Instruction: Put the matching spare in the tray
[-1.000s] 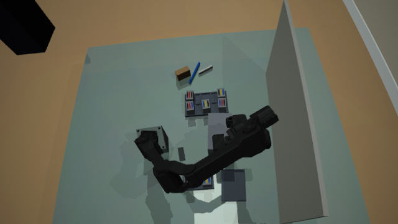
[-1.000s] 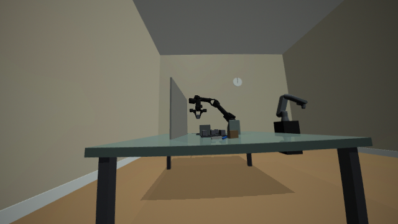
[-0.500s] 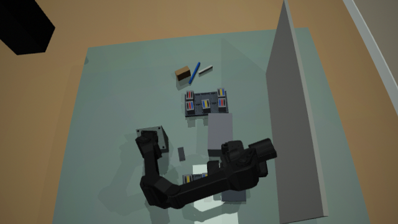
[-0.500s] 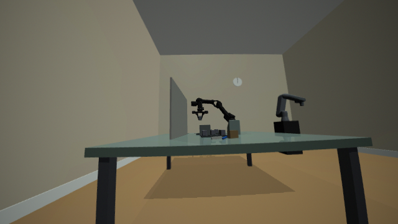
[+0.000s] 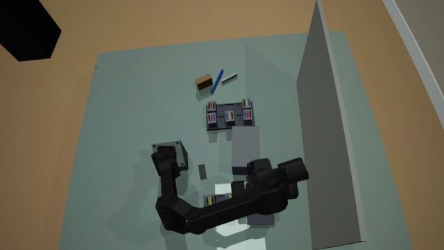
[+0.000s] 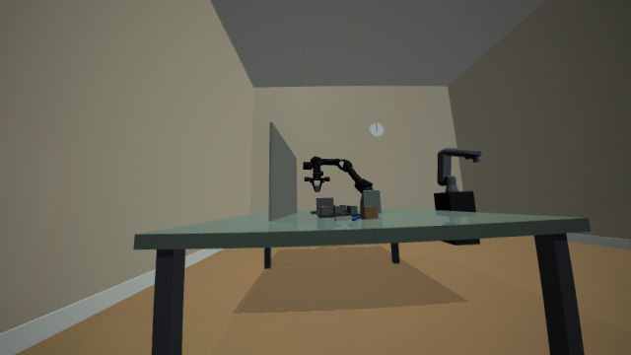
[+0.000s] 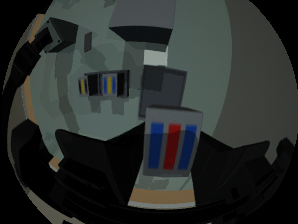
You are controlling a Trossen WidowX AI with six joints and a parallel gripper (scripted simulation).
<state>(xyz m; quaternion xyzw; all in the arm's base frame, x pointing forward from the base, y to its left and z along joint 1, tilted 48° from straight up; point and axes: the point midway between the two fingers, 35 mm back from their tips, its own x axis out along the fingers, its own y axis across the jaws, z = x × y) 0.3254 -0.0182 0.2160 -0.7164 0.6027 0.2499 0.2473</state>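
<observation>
Now: the dark tray 16 cm below my gripper tip. From my gripper tip the other things lie so: tall grey panel 19 cm to the left, 19 cm ahead, 7 cm above; grey mounted unit 21 cm to the left, 11 cm below, 5 cm behind; spare 3 cm above.
</observation>
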